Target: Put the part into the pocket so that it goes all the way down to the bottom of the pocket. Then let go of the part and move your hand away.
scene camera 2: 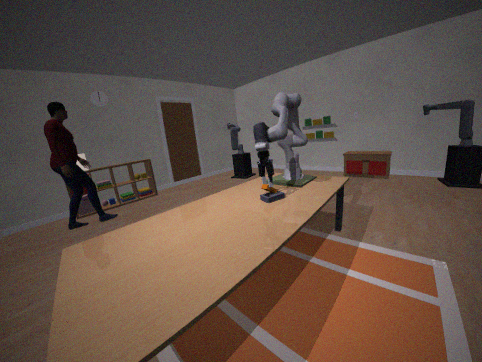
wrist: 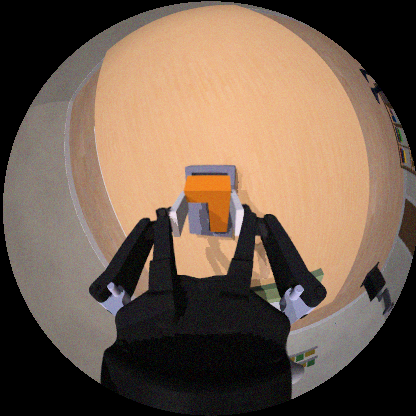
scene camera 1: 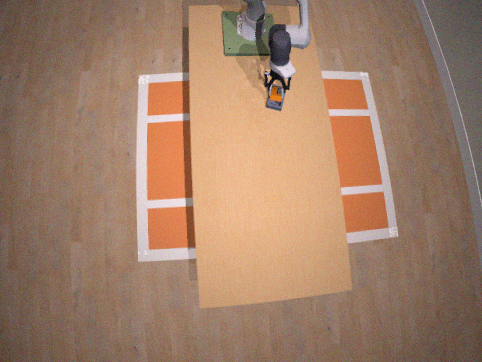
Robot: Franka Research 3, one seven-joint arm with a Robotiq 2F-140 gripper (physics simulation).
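An orange L-shaped part (scene camera 1: 276, 93) (scene camera 2: 270, 189) (wrist: 218, 200) is held between the fingertips of my gripper (scene camera 1: 277, 87) (scene camera 2: 267, 186) (wrist: 207, 199). The gripper is shut on it, one pale pad on each side. The grey-blue block with the pocket (scene camera 1: 274, 105) (scene camera 2: 273, 198) (wrist: 210, 169) stands on the table under the part. In the scene camera 2 view the part is above the block's rim and looks tilted. In the wrist view the part covers much of the pocket; a strip of dark recess shows beyond its wide end. The pocket's bottom is mostly hidden.
The block stands on the long wooden table (scene camera 1: 265, 200) (scene camera 2: 190, 240) (wrist: 225, 100), near the green base plate (scene camera 1: 235, 45) (scene camera 2: 305, 181) of the arm. A person (scene camera 2: 62, 150) stands on the floor beyond the table, at the left in the scene camera 2 view.
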